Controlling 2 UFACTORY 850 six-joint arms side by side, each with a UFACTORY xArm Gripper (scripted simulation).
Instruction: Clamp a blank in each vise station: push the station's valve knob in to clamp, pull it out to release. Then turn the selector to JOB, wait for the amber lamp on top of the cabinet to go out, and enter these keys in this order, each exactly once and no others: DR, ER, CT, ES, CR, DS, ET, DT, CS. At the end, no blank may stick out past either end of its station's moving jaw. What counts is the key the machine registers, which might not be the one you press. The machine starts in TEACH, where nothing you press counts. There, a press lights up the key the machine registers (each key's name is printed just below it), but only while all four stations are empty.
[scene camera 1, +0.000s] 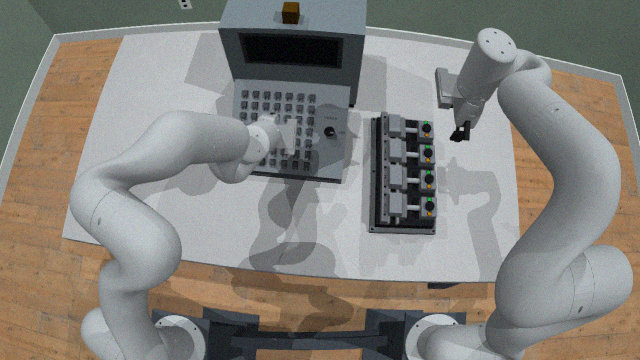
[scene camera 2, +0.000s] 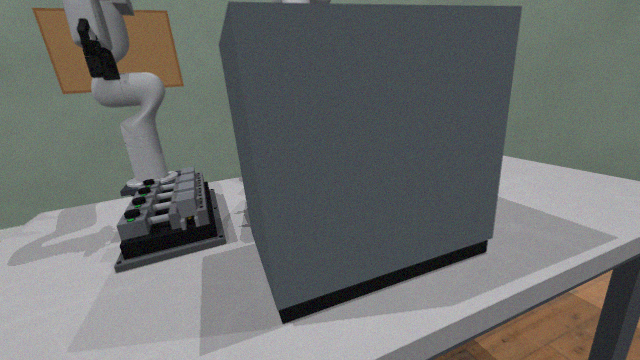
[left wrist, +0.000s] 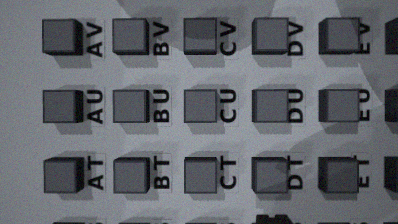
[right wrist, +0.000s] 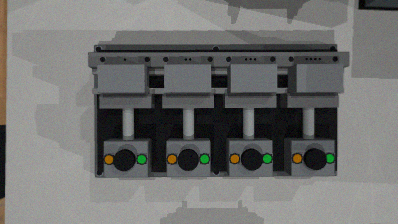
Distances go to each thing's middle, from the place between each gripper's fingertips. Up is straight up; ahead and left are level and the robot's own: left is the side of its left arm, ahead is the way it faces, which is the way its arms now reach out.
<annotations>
Now: left hand 6 cm above the key panel (left wrist: 166, 71), 5 cm to the left of it and 3 cm short of it.
Right now the key panel is 410 mm to the left of my right hand (scene camera 2: 107, 78), 300 mm below it and 130 mm ahead of it.
</annotations>
